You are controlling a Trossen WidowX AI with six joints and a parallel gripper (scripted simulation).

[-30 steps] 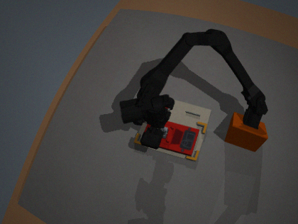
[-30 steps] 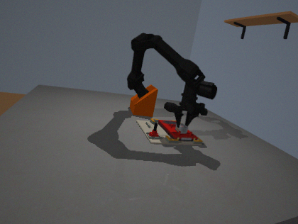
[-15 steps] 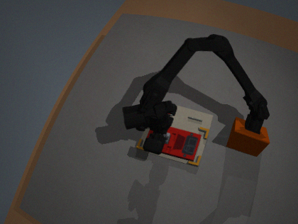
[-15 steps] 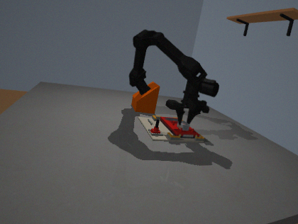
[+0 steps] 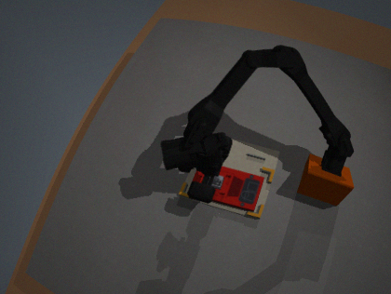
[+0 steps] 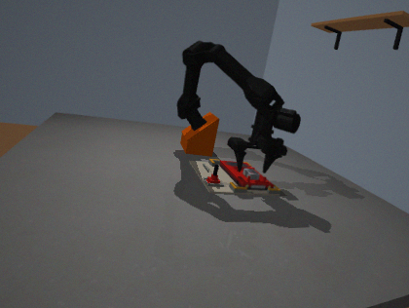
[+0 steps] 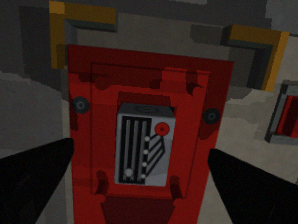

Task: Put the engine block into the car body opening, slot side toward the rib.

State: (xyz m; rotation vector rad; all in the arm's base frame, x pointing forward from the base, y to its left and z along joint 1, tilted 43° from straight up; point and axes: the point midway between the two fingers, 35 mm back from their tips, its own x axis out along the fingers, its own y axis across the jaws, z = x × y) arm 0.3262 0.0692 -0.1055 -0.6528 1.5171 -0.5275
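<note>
Right now my gripper tip is 2 cm above the grey engine block. Also, from my gripper tip: stand 3 cm ahead, 13 cm to the right.
</note>
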